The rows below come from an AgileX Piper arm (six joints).
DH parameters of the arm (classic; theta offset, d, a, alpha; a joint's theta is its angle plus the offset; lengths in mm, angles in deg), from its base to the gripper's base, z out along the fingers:
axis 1: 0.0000 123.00 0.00 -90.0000
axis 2: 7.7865 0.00 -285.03 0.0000
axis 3: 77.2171 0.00 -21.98 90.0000
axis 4: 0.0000 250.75 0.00 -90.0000
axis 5: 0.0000 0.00 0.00 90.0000
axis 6: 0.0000 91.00 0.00 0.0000
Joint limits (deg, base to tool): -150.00..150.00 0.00..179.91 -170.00..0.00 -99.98..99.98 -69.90..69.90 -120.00..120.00
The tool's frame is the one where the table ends.
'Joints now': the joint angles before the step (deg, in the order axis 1, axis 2, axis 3, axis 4, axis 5, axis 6). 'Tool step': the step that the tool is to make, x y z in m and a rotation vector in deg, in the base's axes. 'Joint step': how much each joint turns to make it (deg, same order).
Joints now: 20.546 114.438 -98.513 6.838 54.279 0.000
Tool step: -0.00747 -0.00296 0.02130 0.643 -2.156 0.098
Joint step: 0.000 -2.852 -0.002 -0.169 0.614 0.001
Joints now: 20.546 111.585 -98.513 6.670 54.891 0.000
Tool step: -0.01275 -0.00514 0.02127 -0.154 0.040 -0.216
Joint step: 0.000 -3.183 0.000 -0.498 3.228 0.712
